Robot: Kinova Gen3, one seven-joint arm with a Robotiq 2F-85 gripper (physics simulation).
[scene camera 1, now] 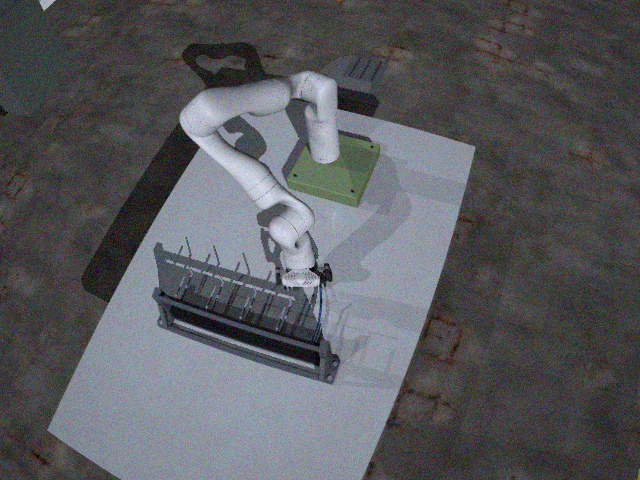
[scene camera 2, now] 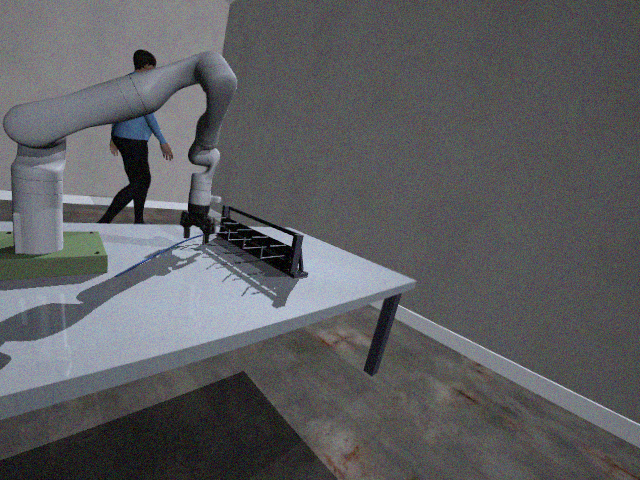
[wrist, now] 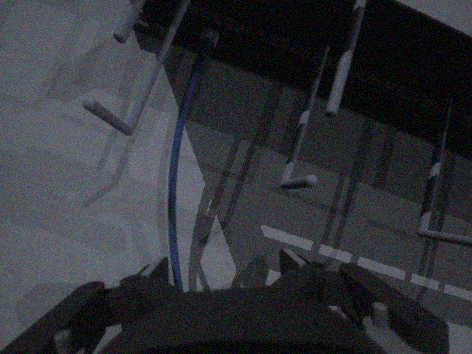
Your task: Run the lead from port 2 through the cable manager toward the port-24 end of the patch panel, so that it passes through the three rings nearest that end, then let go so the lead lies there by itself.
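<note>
The dark patch panel [scene camera 1: 237, 328] [scene camera 2: 297, 252] stands on the white table [scene camera 1: 413, 190] [scene camera 2: 223, 305], with a row of thin cable-manager rings [scene camera 1: 237, 286] [scene camera 2: 247, 240] behind it. A blue lead [scene camera 1: 320, 305] [scene camera 2: 151, 256] [wrist: 174, 168] is plugged into the panel near its right end in scene camera 1 and trails away over the table. My gripper [scene camera 1: 316, 282] [scene camera 2: 196, 230] [wrist: 225, 266] is open and hangs low right behind that end of the panel. In the wrist view the lead runs between the spread fingers, not gripped. Two ring hooks [wrist: 108, 117] [wrist: 298, 180] show either side of it.
The arm's green base block [scene camera 1: 337, 173] [scene camera 2: 91, 252] sits at the back of the table. A person [scene camera 2: 134, 138] walks beyond the table in scene camera 2. The table edge lies right of the panel.
</note>
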